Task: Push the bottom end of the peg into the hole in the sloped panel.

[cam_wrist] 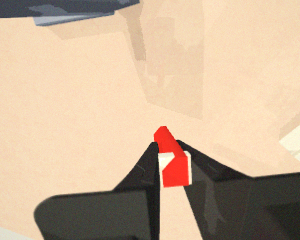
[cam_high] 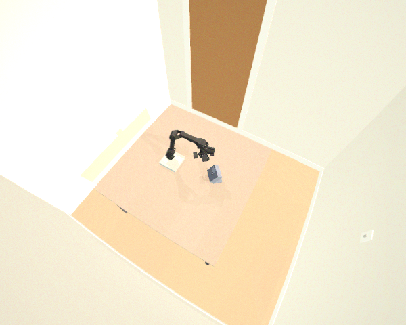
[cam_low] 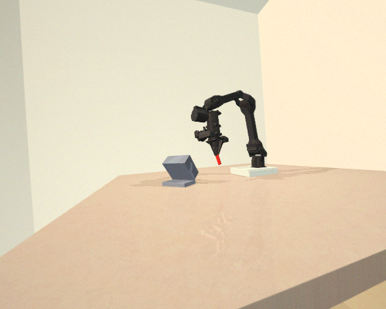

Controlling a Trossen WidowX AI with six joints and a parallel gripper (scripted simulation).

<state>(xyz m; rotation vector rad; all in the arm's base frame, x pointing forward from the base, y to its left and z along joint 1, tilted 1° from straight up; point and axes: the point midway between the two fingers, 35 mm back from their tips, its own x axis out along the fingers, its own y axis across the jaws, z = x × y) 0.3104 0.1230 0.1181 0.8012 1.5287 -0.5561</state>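
Now: the sloped panel 16 cm ahead of my gripper tip, 7 cm to the right of it and 5 cm below it. The rest, counted from my gripper tip: red peg 2 cm above; then flat foot 17 cm ahead, 11 cm below, 5 cm to the right.
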